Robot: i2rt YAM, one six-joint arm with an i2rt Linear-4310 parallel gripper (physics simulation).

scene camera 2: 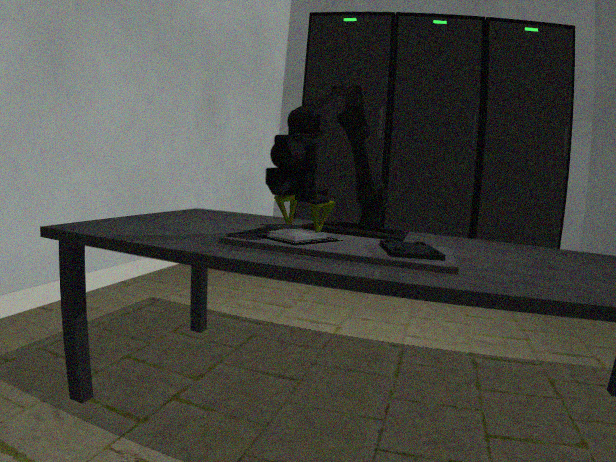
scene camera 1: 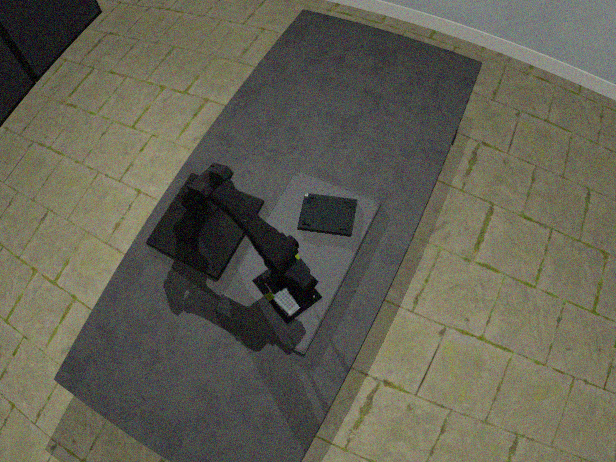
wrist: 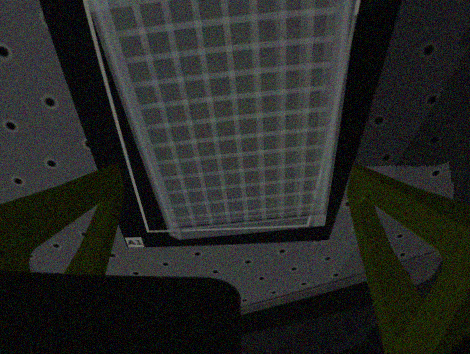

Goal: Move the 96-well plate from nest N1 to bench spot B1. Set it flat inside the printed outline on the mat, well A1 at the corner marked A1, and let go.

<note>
The gripper is open, holding nothing. Also in view: a plate. Further things: a black outlined pad, a dark square nest and a grid of small holes.
The gripper also shows in the wrist view.
</note>
